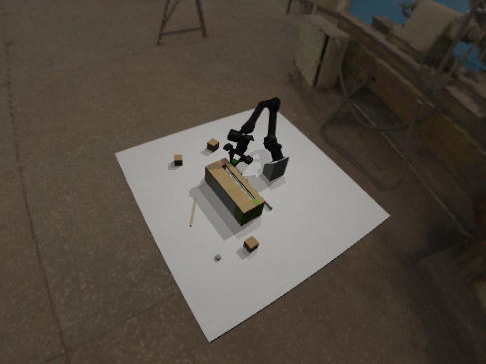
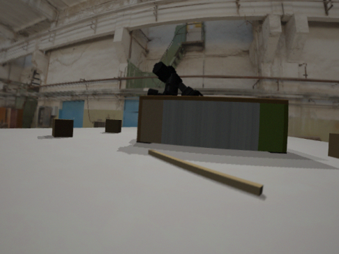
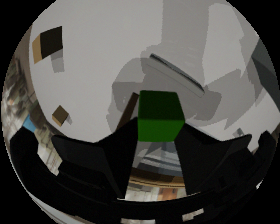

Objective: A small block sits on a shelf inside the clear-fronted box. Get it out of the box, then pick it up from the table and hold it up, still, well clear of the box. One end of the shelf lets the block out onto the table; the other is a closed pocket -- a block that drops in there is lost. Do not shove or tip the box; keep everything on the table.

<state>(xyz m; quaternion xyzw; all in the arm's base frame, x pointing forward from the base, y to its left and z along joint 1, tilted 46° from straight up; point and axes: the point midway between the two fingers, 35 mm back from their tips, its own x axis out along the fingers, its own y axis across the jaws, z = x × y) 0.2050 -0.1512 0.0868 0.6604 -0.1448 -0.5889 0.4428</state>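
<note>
My gripper tip is 10 mm past the green block and 10 mm below it. The rest, counted from my gripper tip: tiny grey piece 430 mm ahead, 400 mm to the left, 70 mm below; then box 80 mm ahead, 150 mm to the left, 10 mm below.
</note>
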